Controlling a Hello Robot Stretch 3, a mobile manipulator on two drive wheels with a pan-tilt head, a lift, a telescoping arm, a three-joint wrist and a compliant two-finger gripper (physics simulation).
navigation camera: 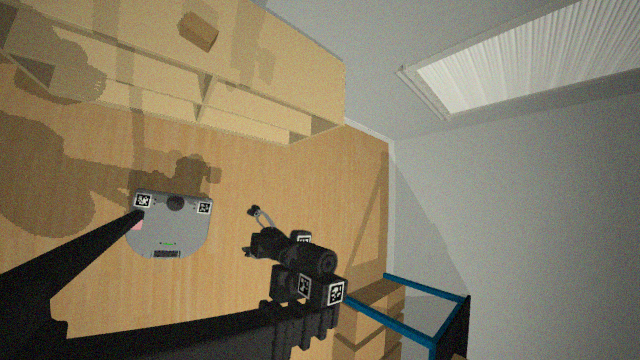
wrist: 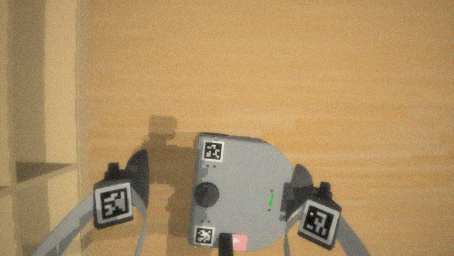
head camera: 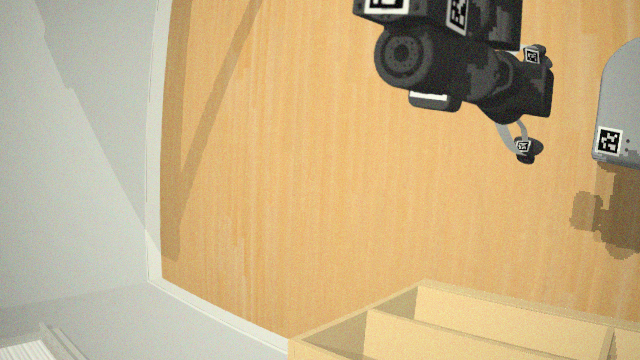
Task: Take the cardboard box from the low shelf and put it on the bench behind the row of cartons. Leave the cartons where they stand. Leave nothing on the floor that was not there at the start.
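Seen in the pictures: gripper, fingertip midpoint: (navigation camera: 249, 229) (wrist: 219, 177); robot's base at its link origin: (navigation camera: 175, 202) (wrist: 210, 179).
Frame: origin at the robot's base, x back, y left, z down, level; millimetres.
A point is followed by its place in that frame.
Observation:
The brown cardboard box (navigation camera: 198, 31) @[x -528, y 71, z -660 mm] rests on the top board of the low wooden shelf (navigation camera: 300, 75) @[x -628, y -320, z -610 mm] (head camera: 475, 315) @[x -537, y -400, z -79 mm] (wrist: 60, 75) @[x -530, y -309, z -79 mm], in the upper part of the navigation view. My gripper (navigation camera: 250, 231) @[x 23, y -193, z -686 mm] (head camera: 537, 101) @[x 23, y -193, z -686 mm] (wrist: 219, 177) @[x 23, y -193, z -686 mm] is open and empty, its fingers wide apart above the floor beside my base. It is well apart from the box and the shelf. Brown cartons (navigation camera: 367, 320) @[x 868, y -1519, z -270 mm] stand at the lower right of the navigation view, partly hidden by my wrist and arm. Beside them is a blue-barred frame (navigation camera: 425, 287) @[x 619, y -2181, z -513 mm] with a dark side; whether it belongs to the bench is unclear.
My grey base (navigation camera: 170, 225) @[x 103, y 3, z -160 mm] (head camera: 620, 90) @[x 121, y -119, z -160 mm] (wrist: 245, 170) @[x 102, y -83, z -160 mm] stands on the wood floor between the shelf and my arm. Grey walls meet in a corner beyond the shelf's end. A white ribbed panel (navigation camera: 525, 60) @[x -976, y -1241, z -1355 mm] is on the wall. Shadows fall across the floor and shelf.

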